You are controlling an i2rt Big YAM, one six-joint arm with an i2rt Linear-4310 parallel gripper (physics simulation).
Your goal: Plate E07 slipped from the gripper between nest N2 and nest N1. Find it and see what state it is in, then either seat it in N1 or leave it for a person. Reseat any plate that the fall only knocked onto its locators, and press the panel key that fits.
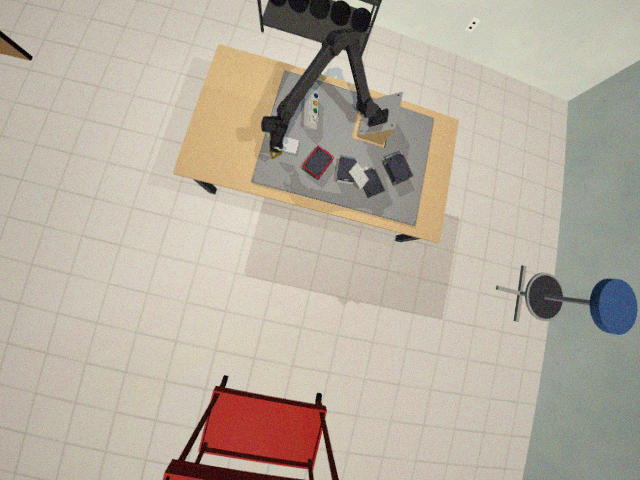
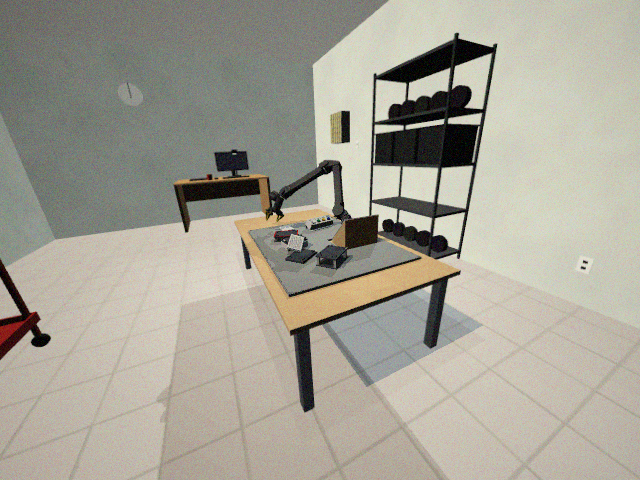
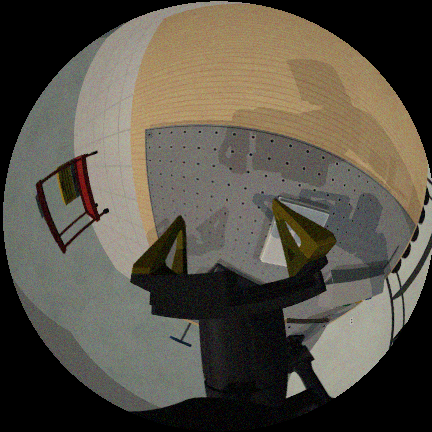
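A pale plate lies tilted between two dark nests, the left one and the right one, and overlaps both from above. Its label and any damage are too small to read. Another dark nest unit stands to the right. A red-rimmed dark tray lies left of the plate. The button panel stands behind. My gripper is open and empty, above the mat's left part, beside a flat white tray.
An upright wooden-backed board stands at the back of the grey mat, near the arm's base. A black shelf rack stands behind the table. A red cart and a blue stool stand away from it.
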